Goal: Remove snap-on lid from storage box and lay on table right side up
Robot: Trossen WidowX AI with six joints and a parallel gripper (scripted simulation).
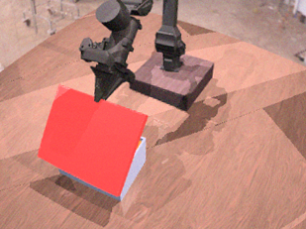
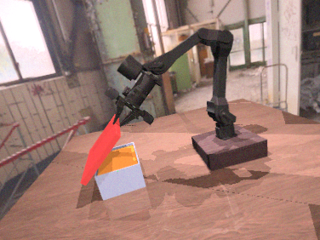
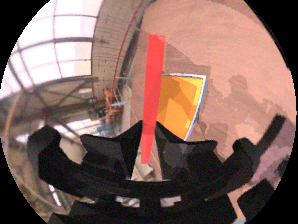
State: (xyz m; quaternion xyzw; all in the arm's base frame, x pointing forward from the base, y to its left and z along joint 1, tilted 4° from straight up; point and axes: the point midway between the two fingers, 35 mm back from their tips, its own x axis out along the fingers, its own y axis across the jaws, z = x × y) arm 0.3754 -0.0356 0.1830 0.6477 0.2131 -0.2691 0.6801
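The lid lies 60 mm ahead of my gripper tip and 50 mm below it. Also, from my gripper tip: storage box 30 mm ahead, 160 mm below.
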